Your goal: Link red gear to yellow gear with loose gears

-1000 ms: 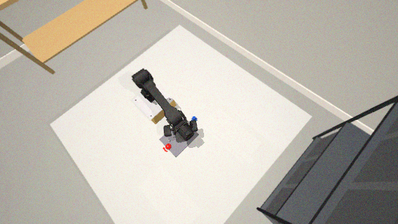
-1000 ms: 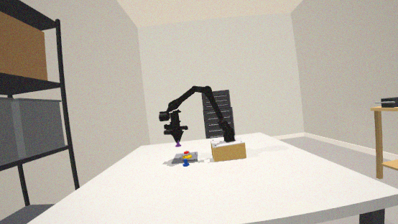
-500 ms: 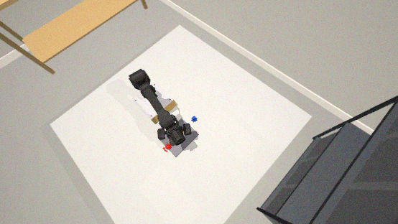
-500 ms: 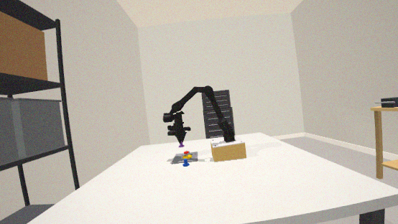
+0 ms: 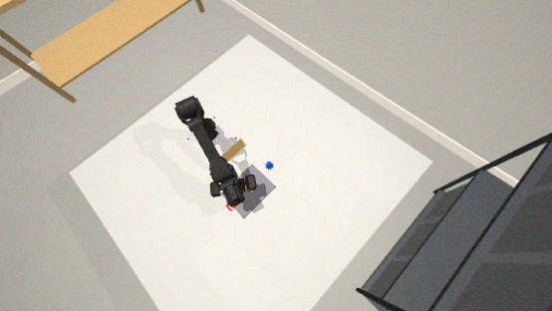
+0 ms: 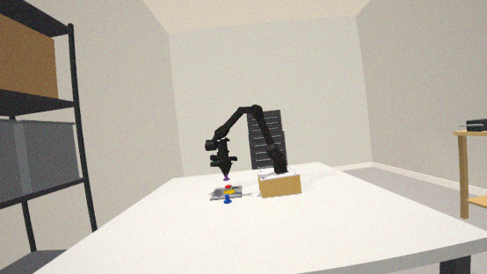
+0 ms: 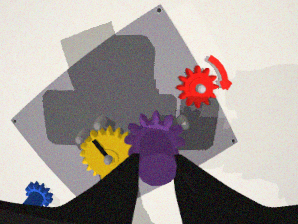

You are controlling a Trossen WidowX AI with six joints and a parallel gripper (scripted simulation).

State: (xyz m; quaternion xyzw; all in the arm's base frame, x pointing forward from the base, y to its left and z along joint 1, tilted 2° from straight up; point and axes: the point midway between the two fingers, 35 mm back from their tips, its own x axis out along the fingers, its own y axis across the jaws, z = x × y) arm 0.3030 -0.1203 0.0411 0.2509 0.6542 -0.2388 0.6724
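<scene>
The red gear lies 8 cm below my gripper tip and 5 cm to the right of it. Also, from my gripper tip: purple gear (1 cm below); yellow gear (8 cm below, 6 cm to the left, 1 cm behind); red arrow (9 cm below, 8 cm to the right, 1 cm behind).
</scene>
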